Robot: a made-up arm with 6 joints.
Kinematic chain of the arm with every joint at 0, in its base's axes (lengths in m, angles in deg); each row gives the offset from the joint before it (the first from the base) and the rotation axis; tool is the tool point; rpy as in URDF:
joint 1: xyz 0 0 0.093 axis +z
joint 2: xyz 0 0 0 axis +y
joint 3: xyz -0.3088 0 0.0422 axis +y
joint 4: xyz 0.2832 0 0.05 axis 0.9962 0 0.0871
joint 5: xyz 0 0 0 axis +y
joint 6: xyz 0.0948 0 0.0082 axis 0.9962 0 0.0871
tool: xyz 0 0 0 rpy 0 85 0
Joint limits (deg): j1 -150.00..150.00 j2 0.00..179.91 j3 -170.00..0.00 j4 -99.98..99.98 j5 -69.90..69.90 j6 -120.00..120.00
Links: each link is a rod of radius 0.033 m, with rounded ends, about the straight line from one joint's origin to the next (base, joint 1, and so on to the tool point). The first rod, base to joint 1, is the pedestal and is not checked.
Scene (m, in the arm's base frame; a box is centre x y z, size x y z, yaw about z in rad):
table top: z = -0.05
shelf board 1: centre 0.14 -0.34 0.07 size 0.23 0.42 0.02 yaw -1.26
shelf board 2: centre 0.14 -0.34 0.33 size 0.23 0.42 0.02 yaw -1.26
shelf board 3: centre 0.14 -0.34 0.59 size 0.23 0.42 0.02 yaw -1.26
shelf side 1: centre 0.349 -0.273 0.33 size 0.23 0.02 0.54 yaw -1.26
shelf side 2: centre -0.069 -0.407 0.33 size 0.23 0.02 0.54 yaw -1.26
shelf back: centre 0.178 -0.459 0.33 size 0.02 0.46 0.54 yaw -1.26
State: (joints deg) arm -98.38 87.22 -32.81 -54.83 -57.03 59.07
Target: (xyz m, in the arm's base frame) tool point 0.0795 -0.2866 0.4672
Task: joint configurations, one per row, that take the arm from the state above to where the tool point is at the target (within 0.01 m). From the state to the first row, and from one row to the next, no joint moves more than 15 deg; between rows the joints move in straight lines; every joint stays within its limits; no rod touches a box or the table.
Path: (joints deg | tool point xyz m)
1: -106.57 76.28 -23.43 -52.61 -58.60 59.07 | -0.0091 -0.2566 0.2037
2: -114.76 65.34 -14.05 -50.38 -60.17 59.07 | -0.0246 -0.2050 0.2036
3: -122.95 54.39 -4.66 -48.16 -61.74 59.07 | -0.0276 -0.1574 0.1928
4: -115.95 51.10 -18.90 -47.40 -61.38 59.07 | -0.0199 -0.1812 0.2806
5: -108.96 47.81 -33.14 -46.64 -61.02 59.07 | 0.0034 -0.1763 0.3753
6: -101.96 44.51 -47.37 -45.88 -60.66 59.07 | 0.0317 -0.1376 0.4672
7: -94.32 58.99 -57.01 -48.18 -59.73 59.07 | 0.0455 -0.2110 0.4768
8: -86.68 73.47 -66.65 -50.49 -58.80 59.07 | 0.0795 -0.2866 0.4672

